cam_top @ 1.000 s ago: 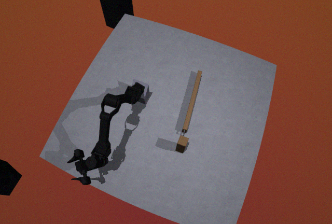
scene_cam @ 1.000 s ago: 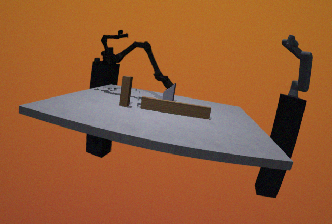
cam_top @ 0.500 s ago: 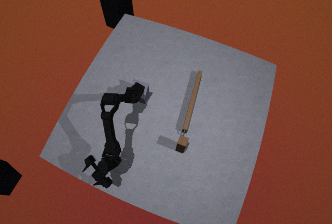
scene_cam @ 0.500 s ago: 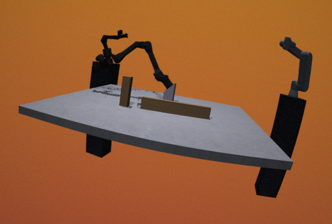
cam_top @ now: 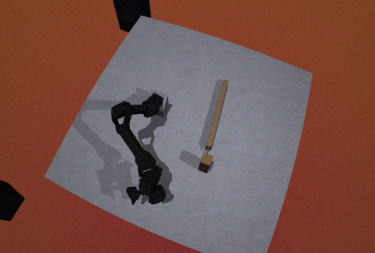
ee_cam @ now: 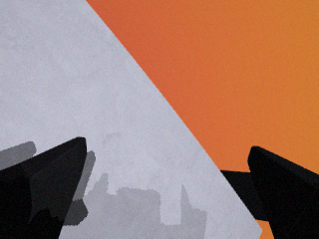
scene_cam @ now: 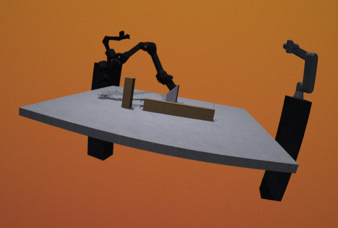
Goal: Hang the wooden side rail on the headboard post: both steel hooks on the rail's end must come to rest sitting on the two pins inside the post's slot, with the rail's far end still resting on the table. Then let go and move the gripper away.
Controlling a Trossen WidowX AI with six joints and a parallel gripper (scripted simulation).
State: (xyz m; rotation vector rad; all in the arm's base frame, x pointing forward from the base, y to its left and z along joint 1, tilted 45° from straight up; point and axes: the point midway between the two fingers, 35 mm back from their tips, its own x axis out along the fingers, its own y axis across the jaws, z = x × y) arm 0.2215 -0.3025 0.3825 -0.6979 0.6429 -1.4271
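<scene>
The wooden headboard post is 34 cm to the left of my gripper tip, 17 cm ahead of it and 4 cm below it.
</scene>
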